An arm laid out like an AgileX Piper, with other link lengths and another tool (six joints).
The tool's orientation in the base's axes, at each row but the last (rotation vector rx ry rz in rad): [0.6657, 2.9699, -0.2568]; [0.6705, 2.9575, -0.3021]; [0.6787, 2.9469, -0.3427]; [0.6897, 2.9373, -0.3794]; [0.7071, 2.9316, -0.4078]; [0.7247, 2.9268, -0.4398]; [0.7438, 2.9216, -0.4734]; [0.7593, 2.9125, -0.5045]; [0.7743, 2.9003, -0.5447]
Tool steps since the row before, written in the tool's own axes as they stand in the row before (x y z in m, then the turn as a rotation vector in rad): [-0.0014, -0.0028, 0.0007, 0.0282, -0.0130, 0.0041]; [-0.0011, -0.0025, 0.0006, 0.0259, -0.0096, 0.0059]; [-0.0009, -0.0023, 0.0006, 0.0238, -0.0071, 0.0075]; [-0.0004, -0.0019, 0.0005, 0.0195, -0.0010, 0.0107]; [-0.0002, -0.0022, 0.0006, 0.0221, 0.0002, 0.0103]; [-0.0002, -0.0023, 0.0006, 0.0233, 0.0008, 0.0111]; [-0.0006, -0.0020, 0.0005, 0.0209, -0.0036, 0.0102]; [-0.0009, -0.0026, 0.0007, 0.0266, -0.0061, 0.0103]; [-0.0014, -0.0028, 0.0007, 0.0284, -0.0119, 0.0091]
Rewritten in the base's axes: [0.0001, -0.0032, -0.0001, -0.0308, -0.0006, -0.0056]; [-0.0001, -0.0028, 0.0000, -0.0272, 0.0011, -0.0076]; [-0.0002, -0.0025, 0.0000, -0.0241, 0.0020, -0.0093]; [-0.0005, -0.0019, 0.0000, -0.0174, 0.0046, -0.0131]; [-0.0008, -0.0021, 0.0000, -0.0192, 0.0069, -0.0134]; [-0.0009, -0.0022, 0.0000, -0.0199, 0.0077, -0.0145]; [-0.0004, -0.0021, 0.0002, -0.0200, 0.0032, -0.0121]; [-0.0005, -0.0028, 0.0003, -0.0262, 0.0037, -0.0124]; [-0.0002, -0.0032, 0.0005, -0.0306, 0.0003, -0.0097]
